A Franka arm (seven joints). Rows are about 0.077 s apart.
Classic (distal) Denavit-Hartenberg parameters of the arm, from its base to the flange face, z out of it. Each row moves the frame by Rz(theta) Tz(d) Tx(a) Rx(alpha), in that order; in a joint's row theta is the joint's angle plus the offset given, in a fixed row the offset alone. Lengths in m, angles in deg.
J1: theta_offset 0  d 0.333  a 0  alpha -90
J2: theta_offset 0  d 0  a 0  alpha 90
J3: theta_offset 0  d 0.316  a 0.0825  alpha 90
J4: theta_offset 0  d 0  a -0.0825  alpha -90
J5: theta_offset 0  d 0.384  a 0  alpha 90
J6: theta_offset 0  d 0  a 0.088  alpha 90
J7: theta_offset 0  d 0.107  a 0  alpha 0
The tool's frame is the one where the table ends.
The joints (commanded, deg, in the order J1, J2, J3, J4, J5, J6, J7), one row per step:
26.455 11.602 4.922 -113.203 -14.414 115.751 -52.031
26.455 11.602 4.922 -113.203 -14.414 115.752 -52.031
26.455 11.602 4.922 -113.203 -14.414 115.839 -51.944
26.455 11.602 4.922 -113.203 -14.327 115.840 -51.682
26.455 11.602 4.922 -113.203 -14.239 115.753 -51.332
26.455 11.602 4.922 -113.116 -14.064 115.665 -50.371
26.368 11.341 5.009 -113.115 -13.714 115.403 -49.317
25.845 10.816 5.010 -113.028 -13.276 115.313 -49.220
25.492 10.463 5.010 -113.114 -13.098 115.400 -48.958
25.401 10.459 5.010 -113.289 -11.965 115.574 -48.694
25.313 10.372 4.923 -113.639 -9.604 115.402 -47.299
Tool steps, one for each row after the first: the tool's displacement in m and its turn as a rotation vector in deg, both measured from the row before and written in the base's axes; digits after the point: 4 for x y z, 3 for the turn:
0.0000 0.0000 0.0000 0.001 -0.001 0.000
0.0001 0.0001 0.0001 0.053 -0.088 -0.068
-0.0001 0.0001 0.0000 0.058 -0.028 -0.303
-0.0002 -0.0001 -0.0001 0.002 0.017 -0.405
0.0001 0.0002 0.0005 0.098 -0.169 -1.048
-0.0007 -0.0002 0.0023 0.196 -0.132 -1.269
0.0023 -0.0043 0.0058 0.528 -0.309 -0.879
0.0012 -0.0031 0.0030 0.284 -0.295 -0.690
-0.0007 0.0000 -0.0013 0.821 0.438 -0.944
-0.0023 -0.0006 -0.0024 1.373 1.079 -2.872

